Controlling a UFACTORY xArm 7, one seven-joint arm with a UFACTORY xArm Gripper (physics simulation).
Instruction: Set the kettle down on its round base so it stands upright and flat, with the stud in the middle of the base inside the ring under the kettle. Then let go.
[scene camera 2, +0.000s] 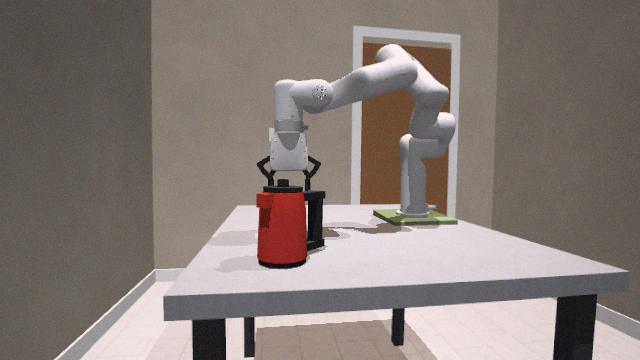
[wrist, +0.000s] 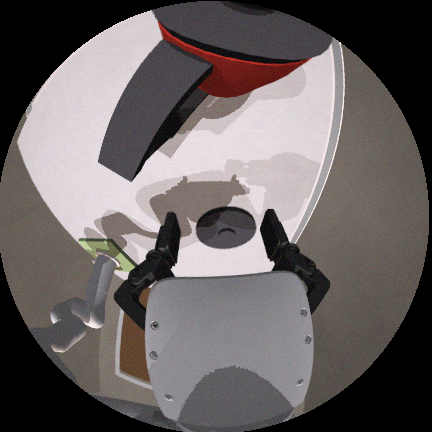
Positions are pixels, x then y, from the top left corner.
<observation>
gripper: scene camera 2; wrist
round black base: wrist 223, 227; not seen in scene camera 2 (hidden by a red kettle)
same spot on gripper: (wrist: 158, 262) = (scene camera 2: 307, 174)
</observation>
